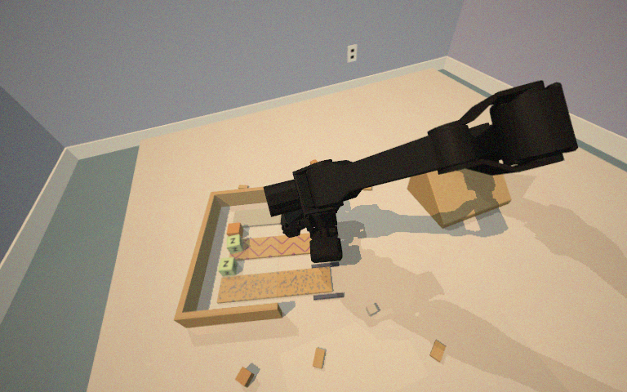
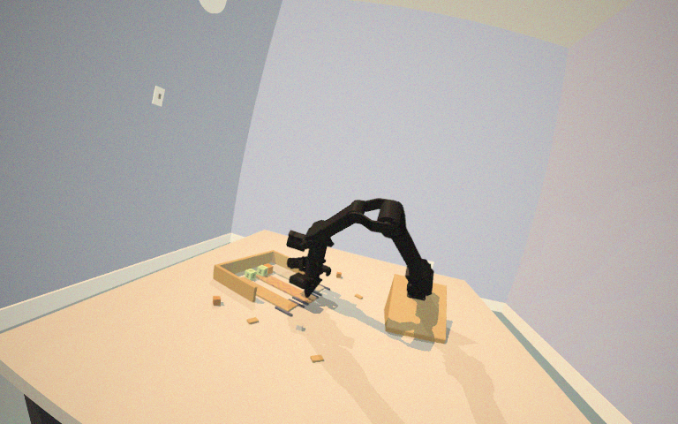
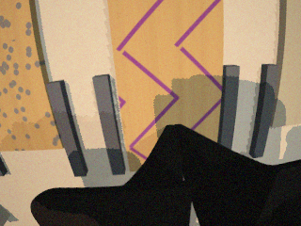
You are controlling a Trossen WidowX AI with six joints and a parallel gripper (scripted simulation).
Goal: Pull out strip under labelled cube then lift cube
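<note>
My gripper tip is 100 mm short of the orange zigzag strip and 30 mm to the left of it.
</note>
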